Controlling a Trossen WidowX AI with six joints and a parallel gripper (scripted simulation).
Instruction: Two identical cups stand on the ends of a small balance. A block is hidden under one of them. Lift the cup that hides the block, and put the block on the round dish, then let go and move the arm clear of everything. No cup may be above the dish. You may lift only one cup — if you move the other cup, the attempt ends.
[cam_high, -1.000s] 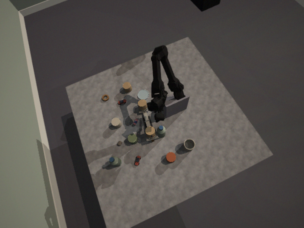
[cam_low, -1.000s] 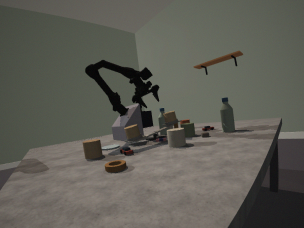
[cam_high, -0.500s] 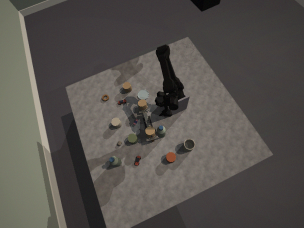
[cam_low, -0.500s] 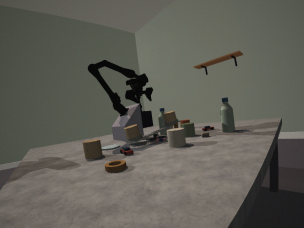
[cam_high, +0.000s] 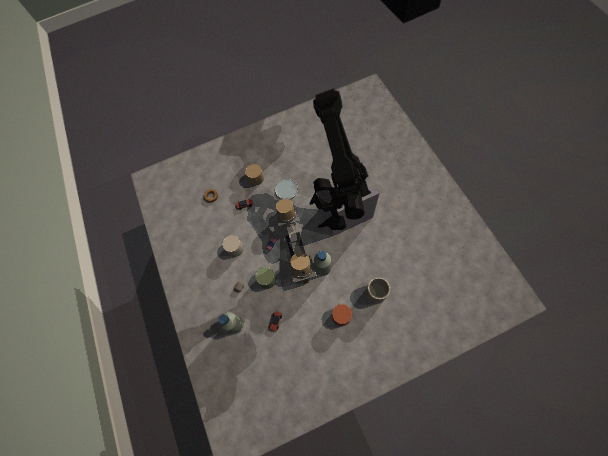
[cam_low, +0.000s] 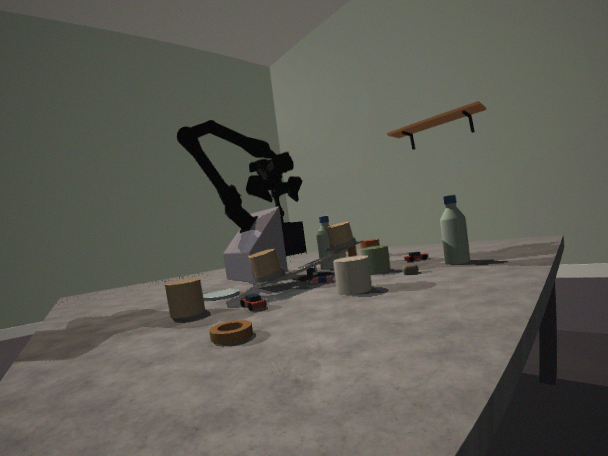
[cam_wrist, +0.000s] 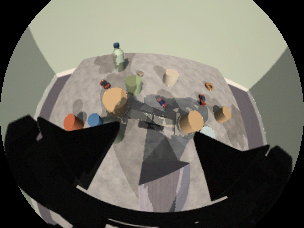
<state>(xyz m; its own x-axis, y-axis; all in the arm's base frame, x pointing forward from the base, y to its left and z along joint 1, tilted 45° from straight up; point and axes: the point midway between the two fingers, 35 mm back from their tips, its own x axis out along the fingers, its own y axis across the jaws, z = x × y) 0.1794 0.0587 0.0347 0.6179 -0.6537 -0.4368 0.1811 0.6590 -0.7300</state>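
The grey block is 19 cm below my gripper tip, 15 cm to the right of it and 6 cm ahead of it. The rest, counted from my gripper tip: tan cup (12 cm below, 12 cm ahead, 11 cm to the left); then green cylinder (27 cm ahead, 19 cm below, 6 cm to the left); then round pale-blue dish (27 cm to the right, 23 cm below, 1 cm ahead).
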